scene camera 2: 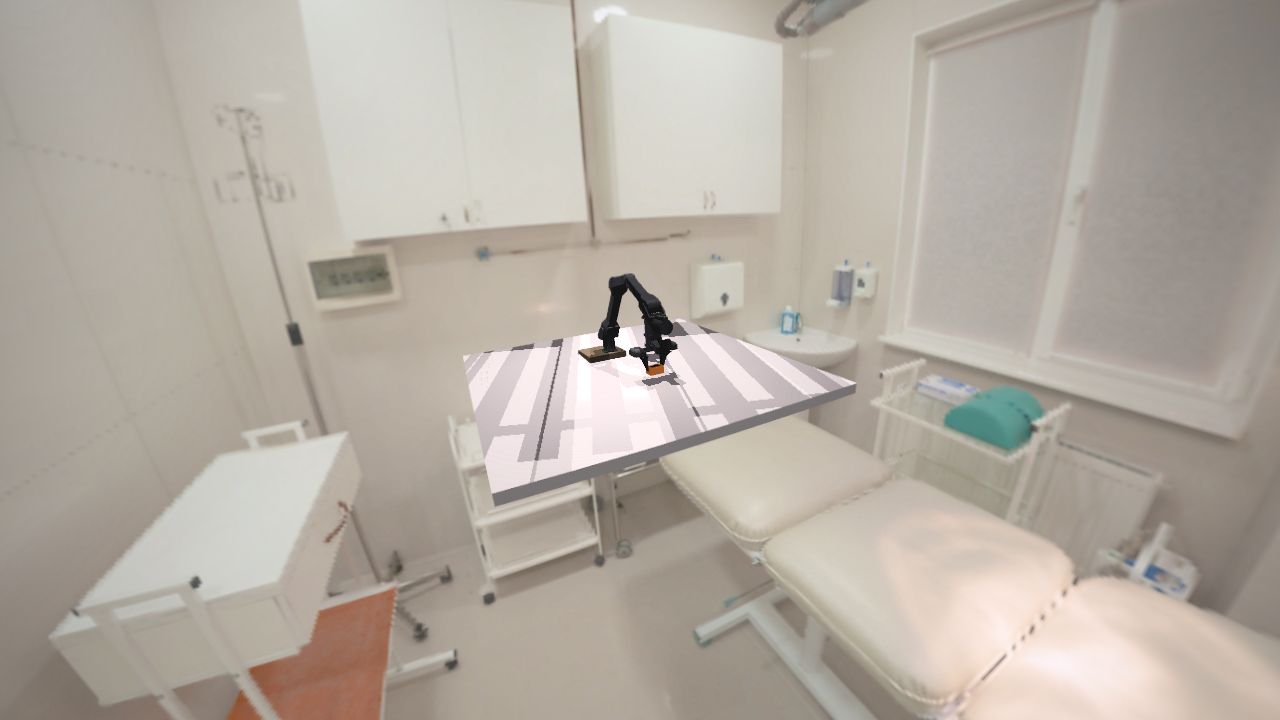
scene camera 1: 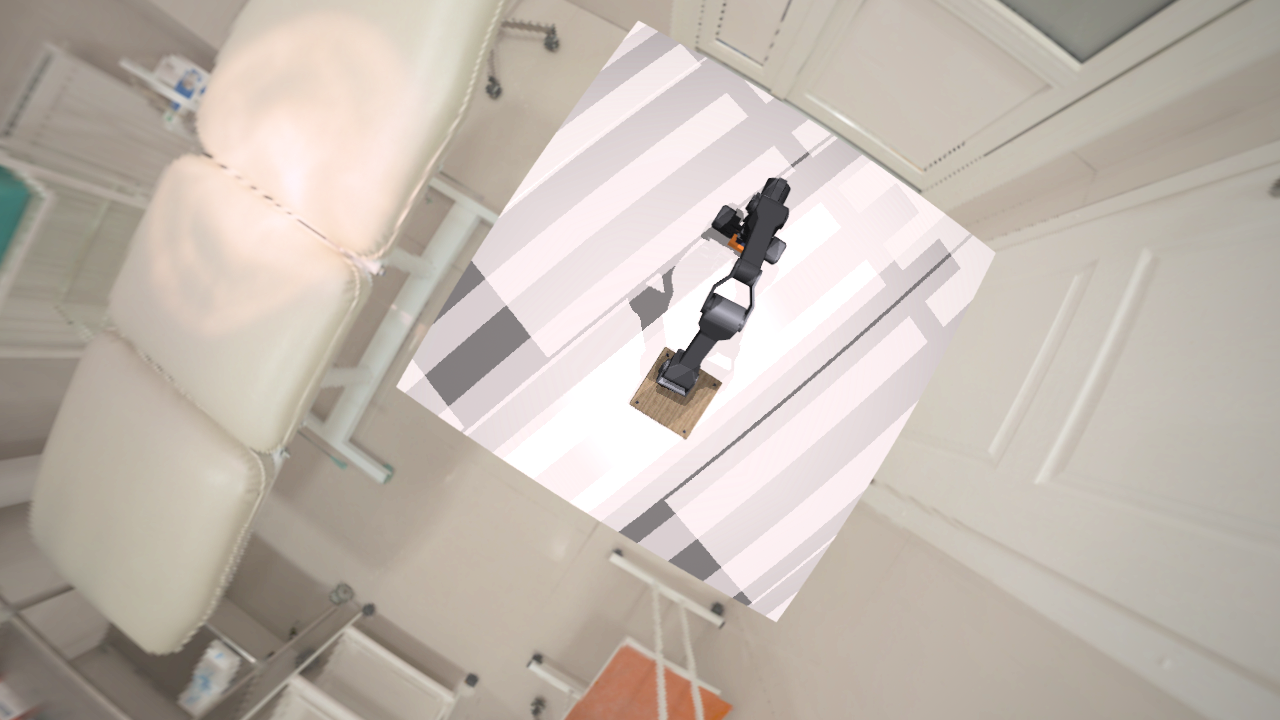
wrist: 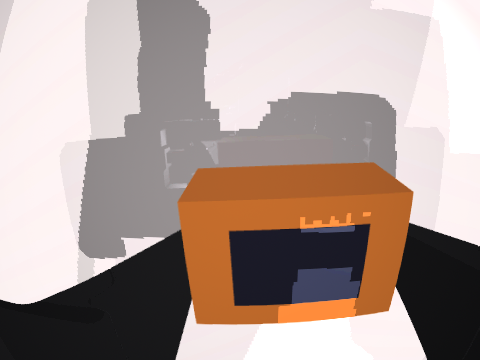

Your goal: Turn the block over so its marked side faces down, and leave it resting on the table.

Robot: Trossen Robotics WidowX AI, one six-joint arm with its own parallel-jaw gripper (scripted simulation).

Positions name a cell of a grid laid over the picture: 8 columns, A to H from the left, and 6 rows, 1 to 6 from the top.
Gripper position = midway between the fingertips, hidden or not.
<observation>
My gripper (scene camera 1: E3) carries an orange block.
My gripper also shows in scene camera 2 (scene camera 2: E4) and in the wrist view (wrist: E5).
</observation>
